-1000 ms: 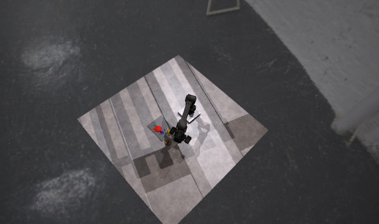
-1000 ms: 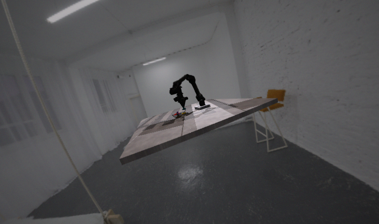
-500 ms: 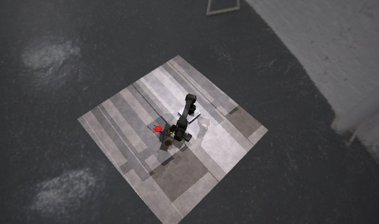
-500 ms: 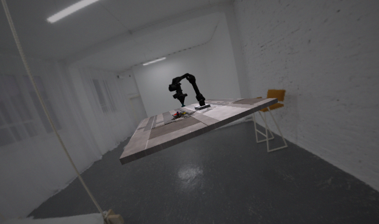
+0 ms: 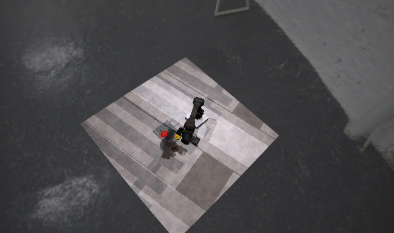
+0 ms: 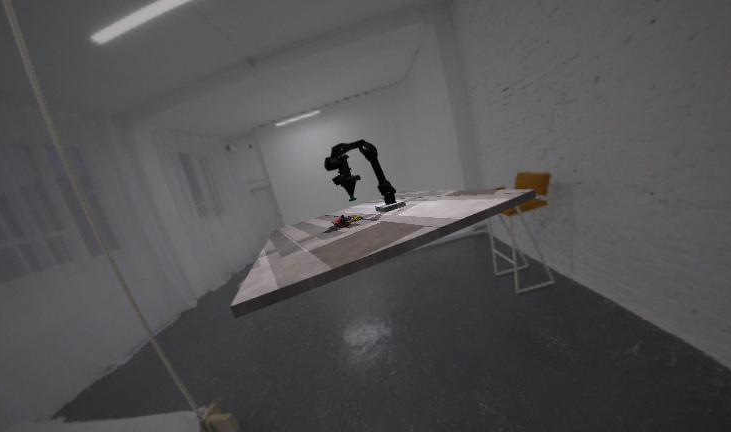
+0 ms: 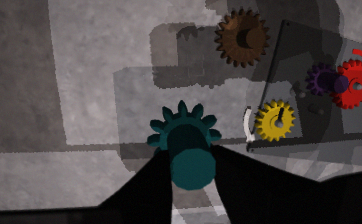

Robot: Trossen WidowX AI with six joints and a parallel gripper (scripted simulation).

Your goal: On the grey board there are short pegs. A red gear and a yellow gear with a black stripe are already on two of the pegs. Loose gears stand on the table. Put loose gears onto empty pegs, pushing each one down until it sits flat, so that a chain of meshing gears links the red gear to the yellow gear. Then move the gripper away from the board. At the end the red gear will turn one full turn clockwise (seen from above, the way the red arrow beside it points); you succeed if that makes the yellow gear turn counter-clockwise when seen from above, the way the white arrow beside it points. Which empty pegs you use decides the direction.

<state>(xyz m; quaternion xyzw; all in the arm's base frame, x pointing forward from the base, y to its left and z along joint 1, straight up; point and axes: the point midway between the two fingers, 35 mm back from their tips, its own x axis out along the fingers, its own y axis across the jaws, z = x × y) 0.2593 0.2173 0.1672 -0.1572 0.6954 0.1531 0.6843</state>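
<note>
My gripper tip is now 8 cm short of the purple gear, 17 cm to the left of it and 14 cm above it. The rest, counted from my gripper tip: teal gear (1 cm below); then brown gear (8 cm ahead, 6 cm to the right, 15 cm below); then white arrow (1 cm behind, 11 cm to the right, 16 cm below).
</note>
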